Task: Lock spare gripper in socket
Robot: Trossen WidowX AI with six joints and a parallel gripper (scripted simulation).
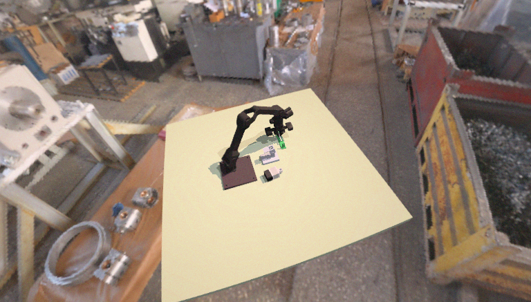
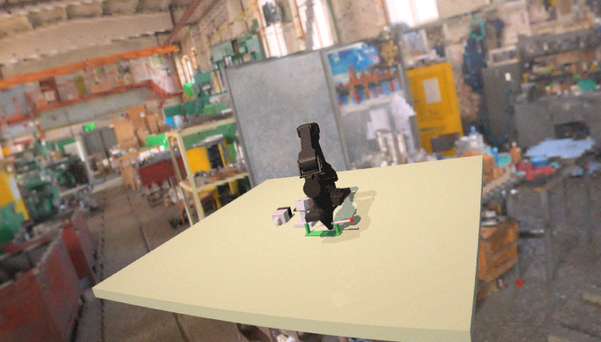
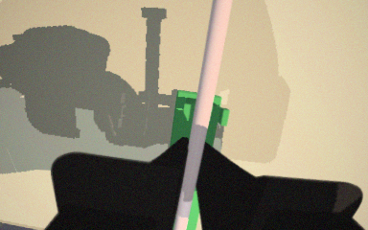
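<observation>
My gripper tip is 40 mm to the left of the green cradle and 10 mm below it. Round my gripper tip: spare gripper: 120 mm behind, 290 mm to the right; mount: 110 mm behind, 150 mm to the right, 30 mm above.
</observation>
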